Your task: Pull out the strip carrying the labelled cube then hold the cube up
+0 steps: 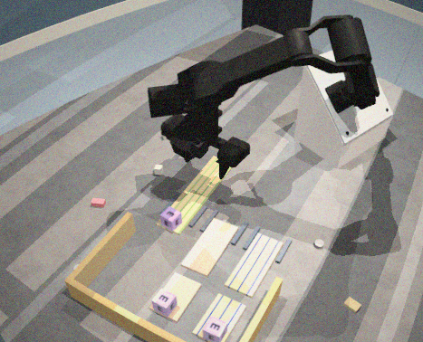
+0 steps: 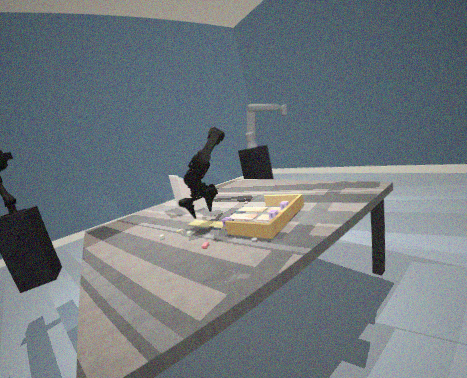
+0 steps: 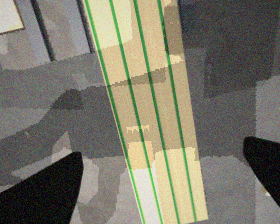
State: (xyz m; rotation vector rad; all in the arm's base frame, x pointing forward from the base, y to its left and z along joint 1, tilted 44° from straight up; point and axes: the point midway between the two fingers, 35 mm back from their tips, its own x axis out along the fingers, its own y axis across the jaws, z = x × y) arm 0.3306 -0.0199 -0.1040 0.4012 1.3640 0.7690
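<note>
Now: the green-lined tan strip 40 mm below my gripper tip, 30 mm ahead of it and 10 mm to the left of it. Also, from my gripper tip: red block (220 mm ahead, 100 mm to the right, 40 mm below).
</note>
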